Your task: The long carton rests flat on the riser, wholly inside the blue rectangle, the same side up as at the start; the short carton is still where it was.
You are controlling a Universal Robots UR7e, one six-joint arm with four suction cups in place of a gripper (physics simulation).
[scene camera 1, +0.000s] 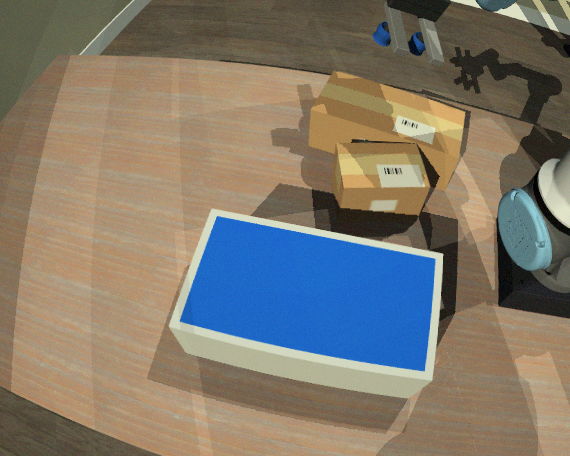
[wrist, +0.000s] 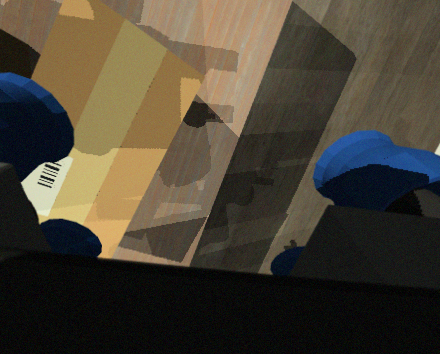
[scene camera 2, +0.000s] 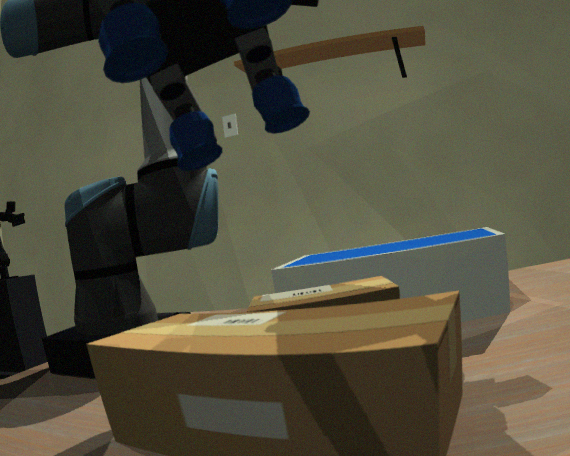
Scene:
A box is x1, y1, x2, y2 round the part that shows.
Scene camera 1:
long carton: [309, 71, 464, 191], on the table
riser: [169, 209, 442, 398], on the table
short carton: [331, 143, 429, 223], on the table
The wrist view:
suction head: [0, 72, 439, 275]
long carton: [21, 0, 204, 258]
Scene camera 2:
suction head: [98, 0, 309, 170]
long carton: [86, 291, 461, 455]
riser: [271, 227, 509, 321]
short carton: [247, 276, 399, 311]

